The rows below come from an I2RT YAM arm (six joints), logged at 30 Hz.
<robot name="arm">
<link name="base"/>
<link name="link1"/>
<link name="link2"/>
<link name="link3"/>
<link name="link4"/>
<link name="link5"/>
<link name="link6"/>
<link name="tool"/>
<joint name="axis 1" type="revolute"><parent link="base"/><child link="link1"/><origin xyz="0 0 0.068"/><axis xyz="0 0 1"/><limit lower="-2.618" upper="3.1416"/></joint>
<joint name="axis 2" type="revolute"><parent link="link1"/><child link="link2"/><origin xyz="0.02 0.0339 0.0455" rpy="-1.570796 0 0"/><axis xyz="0 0 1"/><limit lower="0" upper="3.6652"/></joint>
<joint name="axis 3" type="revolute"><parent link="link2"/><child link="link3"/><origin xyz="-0.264 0 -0.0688" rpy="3.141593 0 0"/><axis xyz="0 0 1"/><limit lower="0" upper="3.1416"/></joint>
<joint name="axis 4" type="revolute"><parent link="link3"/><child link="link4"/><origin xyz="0.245 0.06 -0.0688"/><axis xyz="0 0 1"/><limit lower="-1.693" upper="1.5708"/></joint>
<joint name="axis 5" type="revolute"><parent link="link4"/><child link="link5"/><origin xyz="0.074 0.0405 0.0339" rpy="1.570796 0 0"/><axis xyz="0 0 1"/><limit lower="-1.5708" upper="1.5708"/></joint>
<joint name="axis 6" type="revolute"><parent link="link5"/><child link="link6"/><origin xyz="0.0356 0 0.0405" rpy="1.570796 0 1.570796"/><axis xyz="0 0 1"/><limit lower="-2.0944" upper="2.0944"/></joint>
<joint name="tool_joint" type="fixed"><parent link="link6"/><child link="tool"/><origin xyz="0 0 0" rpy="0 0 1.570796"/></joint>
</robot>
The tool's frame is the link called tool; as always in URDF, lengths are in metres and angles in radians.
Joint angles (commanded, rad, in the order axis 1, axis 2, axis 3, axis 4, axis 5, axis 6), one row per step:
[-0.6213 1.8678 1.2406 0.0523 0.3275 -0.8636]
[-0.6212 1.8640 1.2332 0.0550 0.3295 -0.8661]
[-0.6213 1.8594 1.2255 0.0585 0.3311 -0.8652]
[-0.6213 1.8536 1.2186 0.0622 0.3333 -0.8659]
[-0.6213 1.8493 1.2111 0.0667 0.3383 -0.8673]
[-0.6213 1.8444 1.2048 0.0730 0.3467 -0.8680]
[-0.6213 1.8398 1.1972 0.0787 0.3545 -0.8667]
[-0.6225 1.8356 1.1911 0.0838 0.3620 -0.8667]
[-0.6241 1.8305 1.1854 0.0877 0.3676 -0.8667]
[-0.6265 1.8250 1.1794 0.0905 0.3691 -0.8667]
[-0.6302 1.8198 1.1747 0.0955 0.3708 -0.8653]
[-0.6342 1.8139 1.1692 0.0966 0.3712 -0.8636]
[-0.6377 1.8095 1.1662 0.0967 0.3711 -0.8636]
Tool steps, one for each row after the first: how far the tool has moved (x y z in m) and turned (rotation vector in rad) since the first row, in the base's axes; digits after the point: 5 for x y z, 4 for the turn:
[-0.00113 0.00078 -0.00062 -0.0015 0.0032 -0.0003]
[-0.00237 0.00155 -0.00095 -0.0020 0.0027 -0.0022]
[-0.00359 0.00233 -0.00052 -0.0048 0.0018 -0.0037]
[-0.00481 0.00299 -0.00080 -0.0084 0.0033 -0.0072]
[-0.00593 0.00345 -0.00028 -0.0153 0.0025 -0.0139]
[-0.00721 0.00405 -0.00035 -0.0196 0.0018 -0.0212]
[-0.00860 0.00413 -0.00016 -0.0247 0.0016 -0.0287]
[-0.01011 0.00417 0.00039 -0.0291 0.0006 -0.0351]
[-0.01183 0.00414 0.00086 -0.0310 -0.0008 -0.0388]
[-0.01359 0.00348 0.00183 -0.0343 -0.0057 -0.0447]
[-0.01572 0.00300 0.00244 -0.0346 -0.0080 -0.0499]
[-0.01733 0.00243 0.00318 -0.0354 -0.0092 -0.0533]

